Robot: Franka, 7 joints.
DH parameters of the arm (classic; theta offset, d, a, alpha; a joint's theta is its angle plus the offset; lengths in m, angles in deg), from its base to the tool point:
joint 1: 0 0.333 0 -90
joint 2: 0 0 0 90
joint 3: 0 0.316 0.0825 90
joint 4: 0 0 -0.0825 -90
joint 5: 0 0.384 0 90
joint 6: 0 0 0.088 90
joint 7: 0 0.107 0 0
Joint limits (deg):
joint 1: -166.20..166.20
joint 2: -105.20..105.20
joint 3: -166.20..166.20
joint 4: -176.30..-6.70
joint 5: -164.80..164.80
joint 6: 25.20..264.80
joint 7: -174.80..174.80
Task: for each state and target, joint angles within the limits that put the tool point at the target. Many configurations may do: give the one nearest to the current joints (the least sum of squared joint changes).
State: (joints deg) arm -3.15 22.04 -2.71 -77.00 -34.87 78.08 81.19
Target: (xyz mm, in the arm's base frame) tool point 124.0 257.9 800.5
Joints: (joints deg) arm 24.99 -32.09 29.15 -88.88 -22.92 51.28 81.19
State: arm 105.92 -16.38 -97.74 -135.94 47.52 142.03 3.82
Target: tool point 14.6 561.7 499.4
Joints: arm 146.27 -8.41 -56.40 -120.25 47.95 138.22 3.82
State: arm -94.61 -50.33 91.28 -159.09 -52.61 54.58 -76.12
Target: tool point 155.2 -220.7 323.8
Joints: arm -113.31 -37.92 89.69 -161.19 -54.47 72.56 -76.12
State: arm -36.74 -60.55 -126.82 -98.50 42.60 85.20 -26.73
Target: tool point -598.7 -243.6 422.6
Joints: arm -33.06 -51.53 -115.07 -87.21 46.40 87.18 -26.73
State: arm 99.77 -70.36 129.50 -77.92 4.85 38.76 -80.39
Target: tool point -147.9 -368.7 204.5
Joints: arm 112.54 -58.75 131.35 -107.88 4.28 25.21 -80.39
